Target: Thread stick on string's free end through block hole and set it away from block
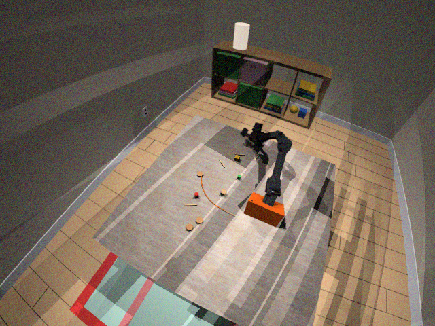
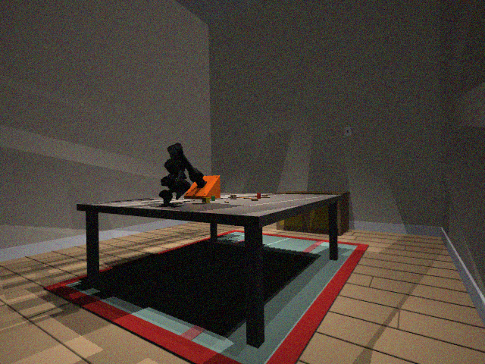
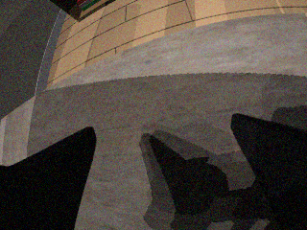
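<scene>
Right now my gripper tip is 560 mm to the right of the wooden block, 60 mm past it and 10 mm above it. The rest, counted from my gripper tip: yellow cube (250 mm to the left, 10 mm below); then small green object (390 mm to the left, 90 mm behind, 10 mm below); then round wooden button (510 mm to the left, 150 mm ahead, 20 mm below).
</scene>
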